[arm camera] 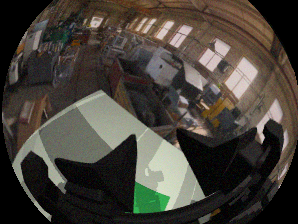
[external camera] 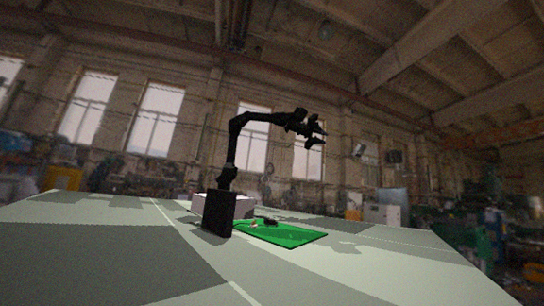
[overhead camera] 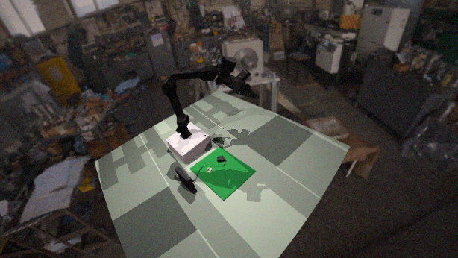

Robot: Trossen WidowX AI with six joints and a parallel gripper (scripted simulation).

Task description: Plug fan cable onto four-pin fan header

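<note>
Right now my gripper tip is 15 cm past the dark plug, 17 cm to the left of it and 38 cm above it. Round my gripper tip: green board: 9 cm behind, 22 cm to the right, 41 cm below; then black fan: 14 cm behind, 41 cm to the right, 34 cm below.
</note>
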